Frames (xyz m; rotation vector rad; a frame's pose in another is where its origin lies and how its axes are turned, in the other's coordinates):
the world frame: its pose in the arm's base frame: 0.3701 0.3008 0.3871 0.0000 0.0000 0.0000
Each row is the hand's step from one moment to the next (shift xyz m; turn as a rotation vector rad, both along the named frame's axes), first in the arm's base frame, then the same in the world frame.
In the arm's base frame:
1: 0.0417 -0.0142 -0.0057 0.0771 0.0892 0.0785
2: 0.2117 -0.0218 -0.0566 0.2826 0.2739 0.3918
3: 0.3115 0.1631 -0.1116 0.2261 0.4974 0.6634
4: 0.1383 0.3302 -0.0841 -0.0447 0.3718 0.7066
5: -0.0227 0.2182 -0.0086 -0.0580 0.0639 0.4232
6: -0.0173 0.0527 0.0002 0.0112 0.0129 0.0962
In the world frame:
1: 0.0417 -0.0142 -0.0057 0.0771 0.0892 0.0785
2: 0.2117 -0.0218 -0.0566 0.2826 0.2739 0.3918
3: 0.3115 0.1631 -0.1116 0.2261 0.4974 0.6634
4: 0.1383 0.3302 -0.0841 -0.0447 0.3718 0.7066
5: -0.0227 0.2182 -0.0086 -0.0580 0.0639 0.4232
6: -0.0173 0.0527 0.0002 0.0112 0.0129 0.0962

